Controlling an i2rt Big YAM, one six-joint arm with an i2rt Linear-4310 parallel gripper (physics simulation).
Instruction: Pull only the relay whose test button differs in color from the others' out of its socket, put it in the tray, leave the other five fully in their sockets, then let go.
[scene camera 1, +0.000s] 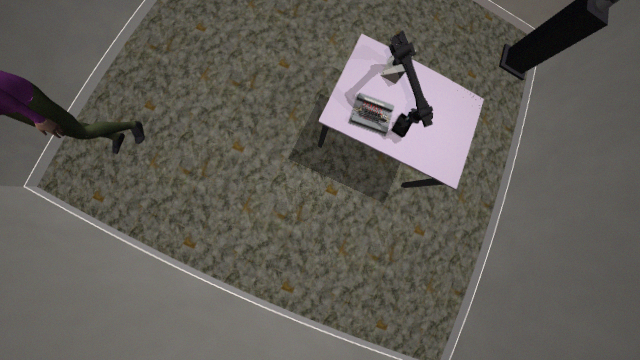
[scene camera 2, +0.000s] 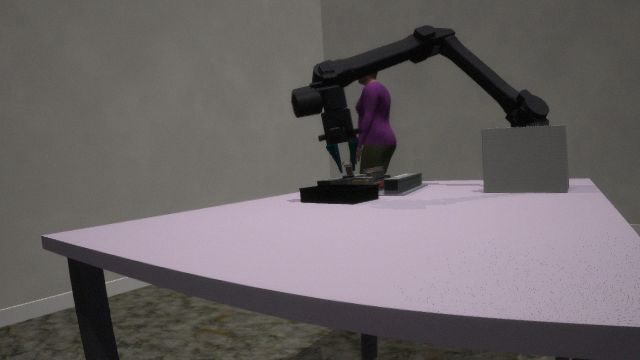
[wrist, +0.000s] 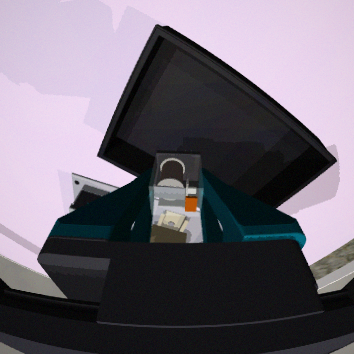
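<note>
Gripper (scene camera 2: 348, 171), visible in the wrist view too (wrist: 176, 176). Relay (wrist: 175, 188). Socket panel (wrist: 82, 180).
</note>
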